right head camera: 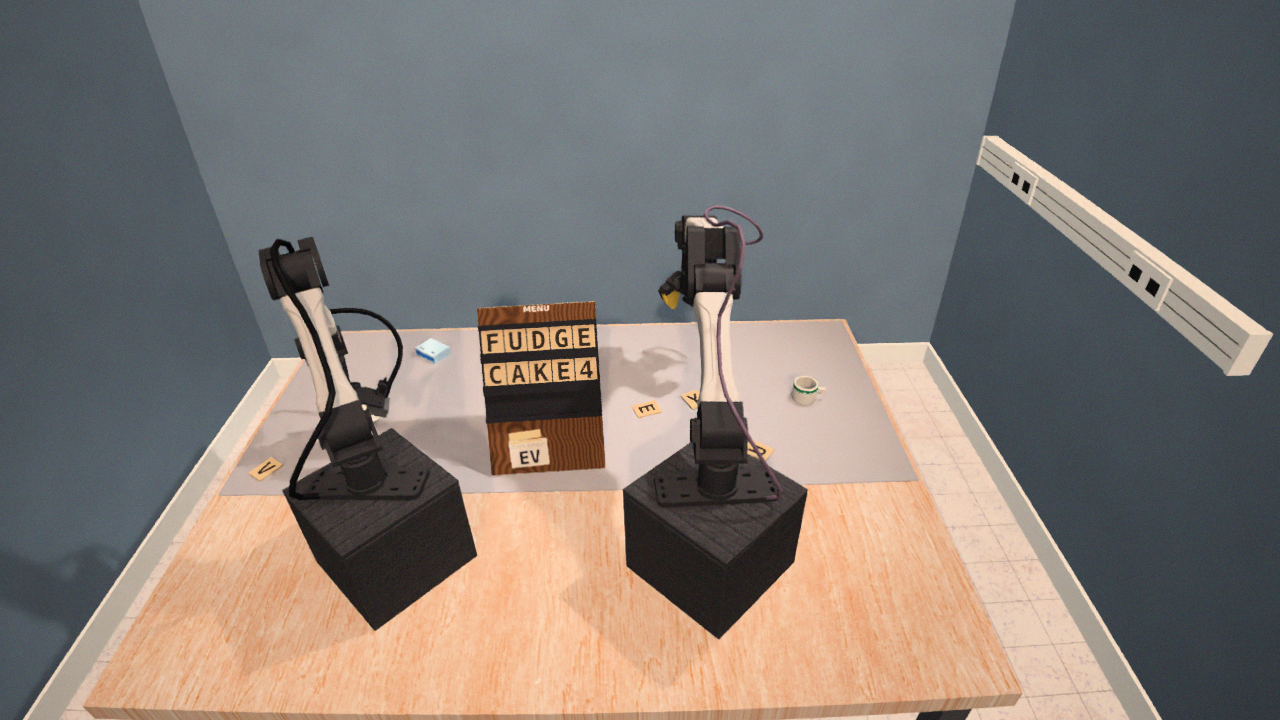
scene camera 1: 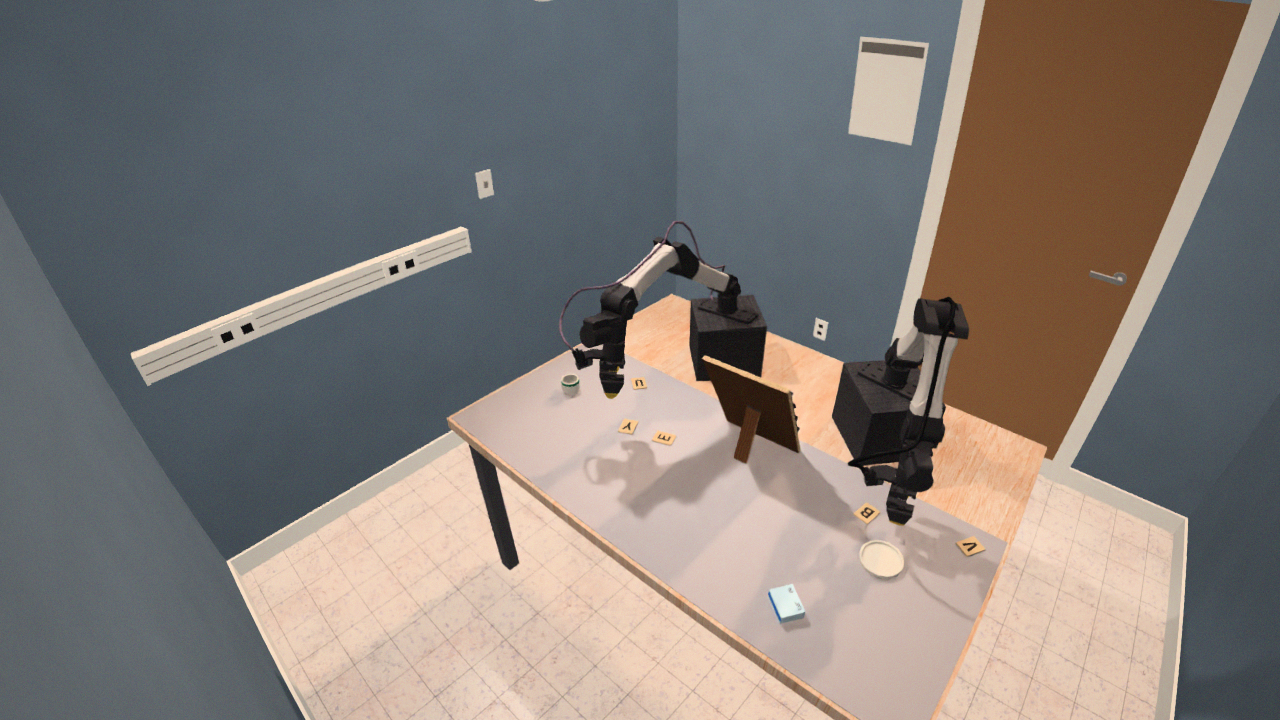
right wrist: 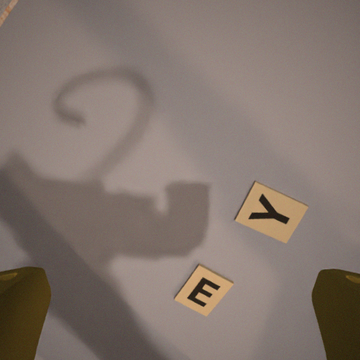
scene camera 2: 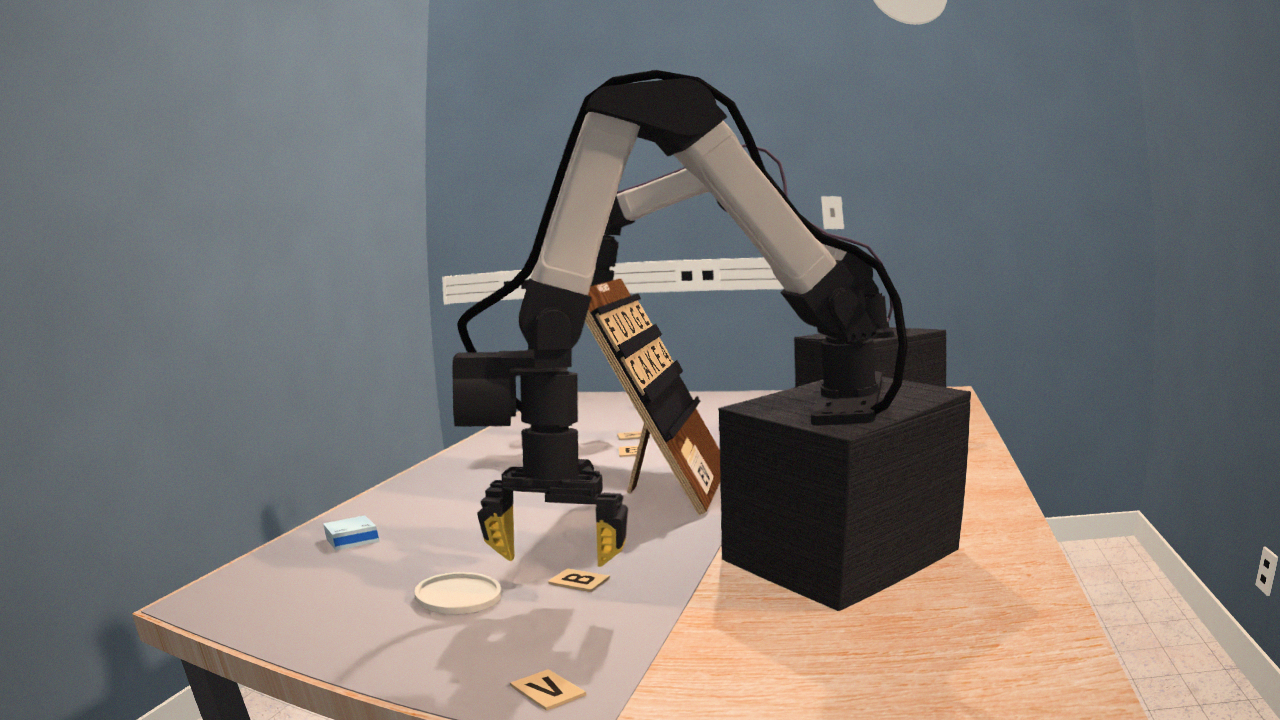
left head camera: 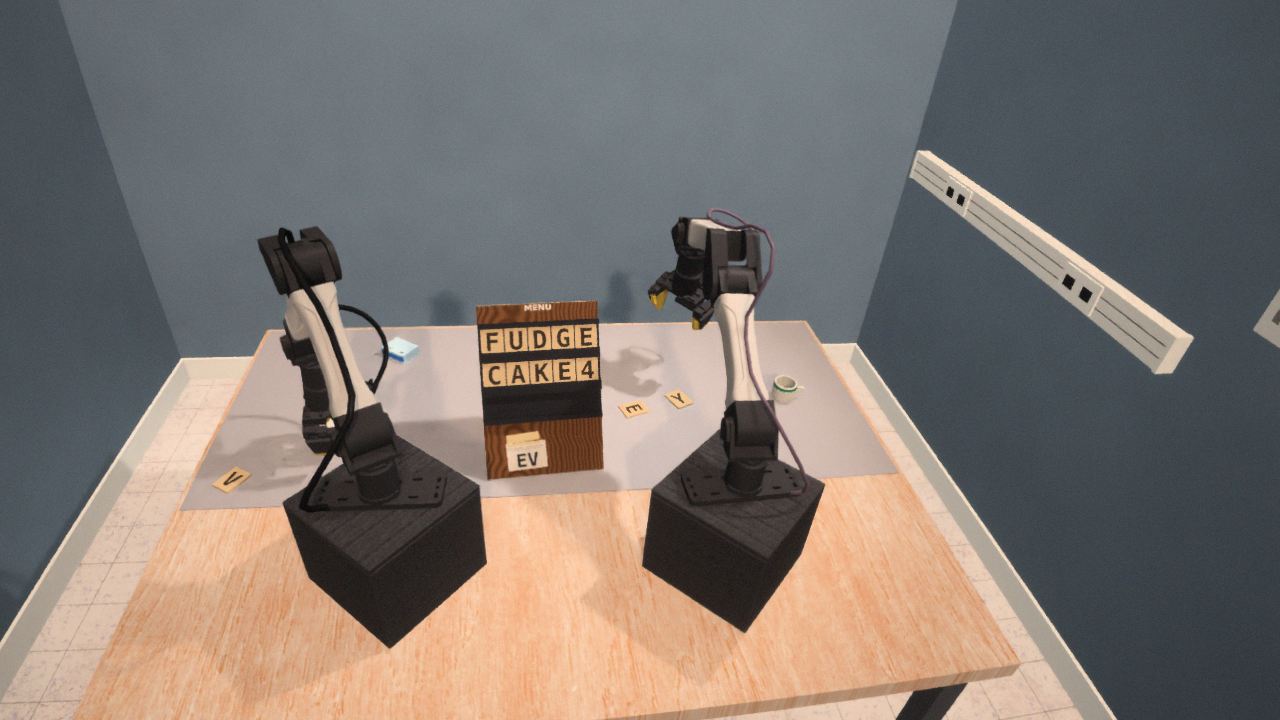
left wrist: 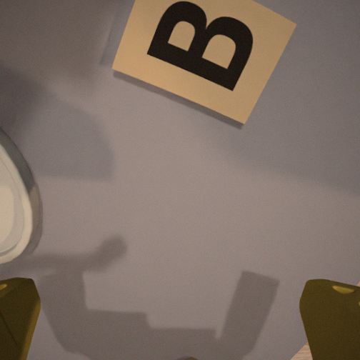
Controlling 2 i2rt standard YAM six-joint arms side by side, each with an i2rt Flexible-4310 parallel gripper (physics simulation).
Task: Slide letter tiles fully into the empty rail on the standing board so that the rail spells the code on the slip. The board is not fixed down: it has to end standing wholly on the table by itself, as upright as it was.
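Places are measured from the left arm's base along level axes (x ahead, y left, z up), in millimetres.
Pixels of known places: left gripper, fingertip midpoint: (scene camera 1: pixel 900 511) (scene camera 2: pixel 555 563) (left head camera: pixel 325 437); right gripper, fingertip midpoint: (right head camera: pixel 689 317) (scene camera 1: pixel 609 389) (scene camera 2: pixel 588 343) (left head camera: pixel 677 318); left arm's base at its link origin: (right head camera: pixel 368 485) (scene camera 1: pixel 893 383) (scene camera 2: pixel 850 399) (left head camera: pixel 381 493); right arm's base at its link origin: (right head camera: pixel 715 489) (scene camera 1: pixel 727 312) (left head camera: pixel 741 486).
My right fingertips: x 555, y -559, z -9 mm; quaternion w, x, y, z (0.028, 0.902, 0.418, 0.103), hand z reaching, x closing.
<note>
Ahead of a thing's pixels: the offset from my right fingertips to its top centre. "pt": to the spot under its first point.
The board (left head camera: pixel 586 443) (right head camera: pixel 586 443) (scene camera 1: pixel 756 402) stands leaning back on its rear leg. Its upper rails read FUDGE and CAKE4; the lowest rail {pt dx -259, dy +310, dz -44 mm} (left head camera: pixel 541 402) (right head camera: pixel 543 402) is empty. The slip {dx -310, dy +340, dz -113 mm} (left head camera: pixel 526 458) (right head camera: pixel 529 456) reads EV. Tile E {dx -111, dy +99, dz -181 mm} (left head camera: pixel 633 409) (scene camera 1: pixel 664 437) (right wrist: pixel 204 290) lies flat beyond the board. Tile V {dx -335, dy +929, dz -181 mm} (left head camera: pixel 231 480) (scene camera 1: pixel 970 546) (scene camera 2: pixel 547 687) lies flat near the mat's edge. My left gripper (scene camera 2: pixel 559 559) (left wrist: pixel 169 296) is open and empty, low over the mat between tiles V and B. My right gripper (left head camera: pixel 677 313) (right wrist: pixel 180 286) is open and empty, high above the mat near tile E.
Other flat tiles are B {dx -258, dy +676, dz -181 mm} (scene camera 1: pixel 866 513) (scene camera 2: pixel 579 579) (left wrist: pixel 200 50), Y {dx -74, dy -14, dz -181 mm} (scene camera 1: pixel 628 426) (right wrist: pixel 272 211) and U {dx -250, dy -147, dz -181 mm} (scene camera 1: pixel 639 383). A round dish {dx -146, dy +774, dz -172 mm} (scene camera 1: pixel 881 559) (scene camera 2: pixel 458 592) is beside tile B. A blue box {dx +107, dy +673, dz -160 mm} (scene camera 1: pixel 786 603) (scene camera 2: pixel 351 531) and a cup {dx -68, dy -285, dz -135 mm} (left head camera: pixel 785 388) (scene camera 1: pixel 570 384) stand on the mat.
</note>
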